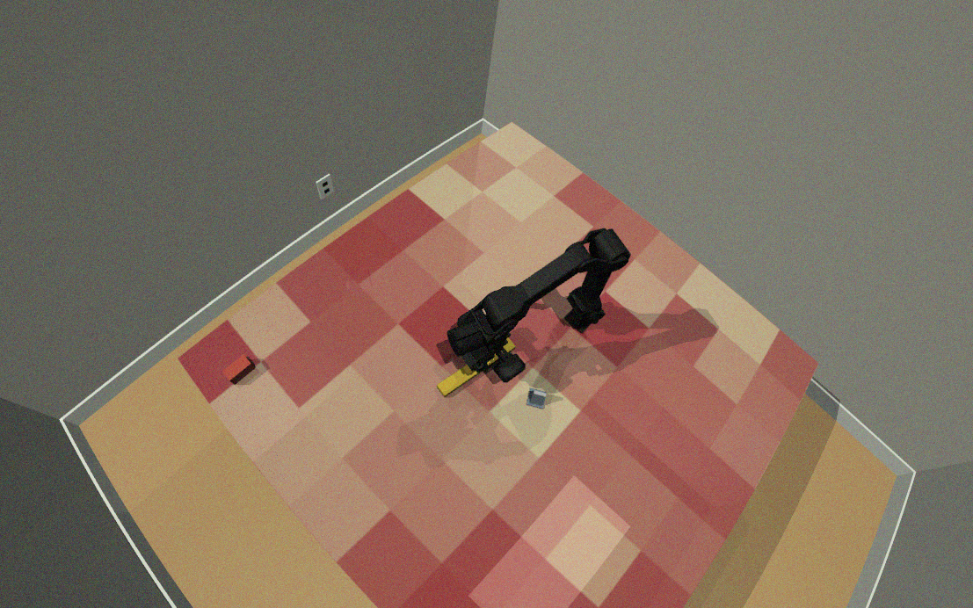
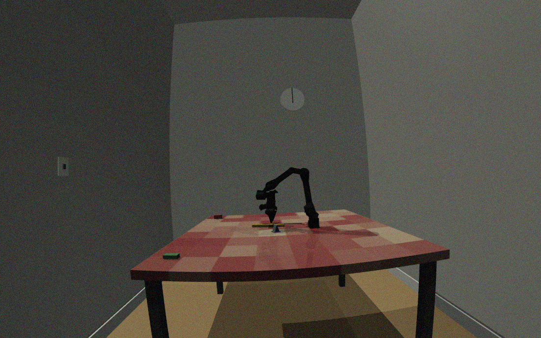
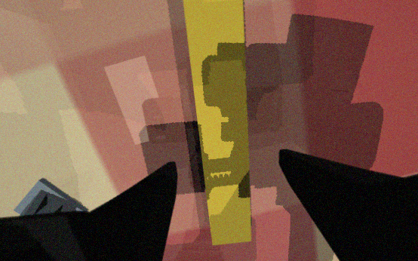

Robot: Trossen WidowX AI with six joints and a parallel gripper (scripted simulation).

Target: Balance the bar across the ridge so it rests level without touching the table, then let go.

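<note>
Now: the yellow bar 3 cm ahead of my gripper tip and 2 cm below it. Round my gripper tip: orange-red block: 46 cm ahead, 40 cm to the right, 2 cm below; small green block: 60 cm to the left, 46 cm ahead, 2 cm below.
</note>
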